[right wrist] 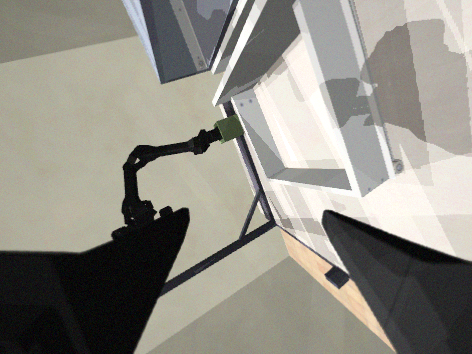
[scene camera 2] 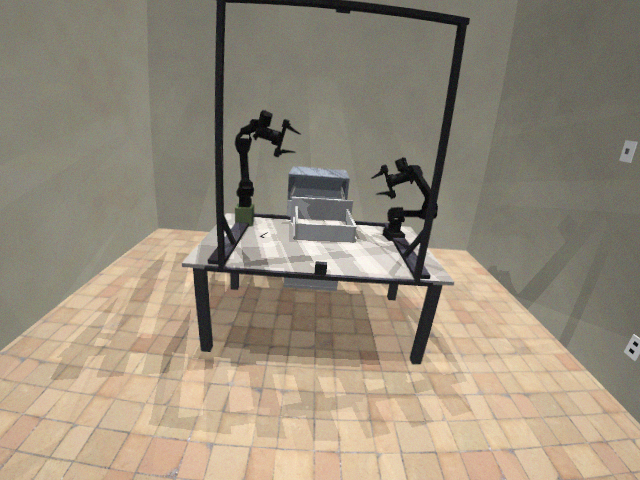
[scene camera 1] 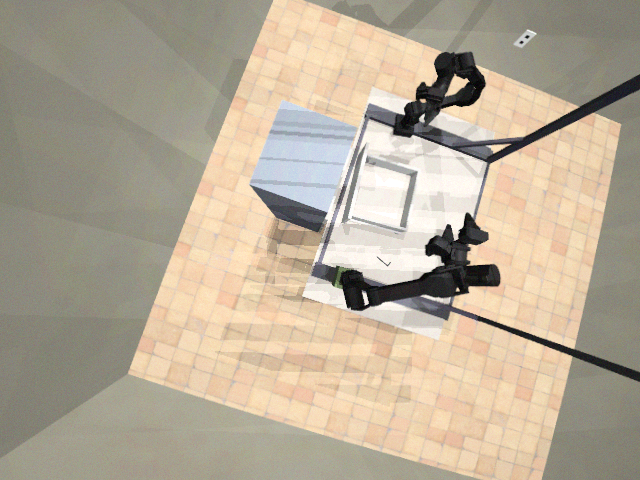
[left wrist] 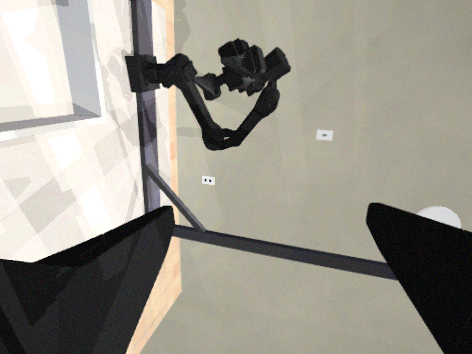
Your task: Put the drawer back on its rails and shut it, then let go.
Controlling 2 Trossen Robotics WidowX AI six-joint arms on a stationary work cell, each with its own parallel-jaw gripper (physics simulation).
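Seen in the pictures: left gripper, between the fingertips: (scene camera 2: 298, 143) (scene camera 1: 457, 218) (left wrist: 269, 213); right gripper, between the fingertips: (right wrist: 254, 214) (scene camera 2: 373, 186) (scene camera 1: 424, 123) (left wrist: 206, 70); left arm's base, origin of its link: (right wrist: 218, 133) (scene camera 2: 244, 205) (scene camera 1: 346, 279); right arm's base, origin of its link: (scene camera 2: 394, 231) (scene camera 1: 405, 123) (left wrist: 149, 73).
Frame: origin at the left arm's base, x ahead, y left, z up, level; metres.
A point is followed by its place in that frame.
Observation:
The light grey drawer (scene camera 1: 410, 198) @(x 0.477, y -0.224, z -0.035 m) (scene camera 2: 324, 231) @(x 0.459, y -0.236, z -0.051 m) (left wrist: 80, 55) @(x 0.617, y -0.101, z -0.044 m) (right wrist: 367, 165) @(x 0.630, y -0.190, z -0.043 m) sits upright on the table (scene camera 1: 356, 253) @(x 0.137, y -0.037, z -0.108 m), its tall panel (scene camera 2: 323, 206) @(x 0.473, y 0.062, z 0.006 m) on the side nearer the cabinet. The blue-grey cabinet (scene camera 1: 305, 149) @(x 0.476, y 0.330, z 0.175 m) (scene camera 2: 318, 172) @(x 0.444, y 0.297, z 0.175 m) stands apart behind the table's far edge, its front open, with a rail (right wrist: 185, 30) @(x 0.275, y 0.288, z 0.043 m) inside. My left gripper (scene camera 1: 458, 220) @(x 0.292, y -0.214, z 0.397 m) (scene camera 2: 297, 143) @(x 0.292, y -0.214, z 0.397 m) (left wrist: 269, 213) @(x 0.292, y -0.214, z 0.397 m) is open and empty, high above the table, to the left of the drawer in scene camera 2. My right gripper (scene camera 2: 374, 186) @(x 0.722, y -0.122, z 0.190 m) (right wrist: 254, 214) @(x 0.722, y -0.122, z 0.190 m) is open and empty, raised to the drawer's right there.
A green block (scene camera 1: 339, 277) @(x 0.000, y 0.037, z 0.000 m) (scene camera 2: 244, 213) @(x 0.006, y -0.050, z -0.031 m) (right wrist: 230, 128) @(x 0.050, y -0.003, z -0.050 m) is under the left arm's base. A thin black angled mark (scene camera 1: 385, 261) @(x 0.136, y -0.198, z -0.108 m) (scene camera 2: 263, 235) @(x 0.131, y -0.191, z -0.108 m) lies on the table left of the drawer in scene camera 2. Dark frame posts (scene camera 2: 219, 129) @(x -0.007, y -0.608, z 0.463 m) (scene camera 2: 452, 129) @(x 0.848, y -0.666, z 0.544 m) rise at both sides; a black box (scene camera 2: 320, 268) @(x 0.411, y -0.636, z -0.073 m) (right wrist: 336, 276) @(x 0.419, y -0.614, z -0.074 m) is at the near edge.

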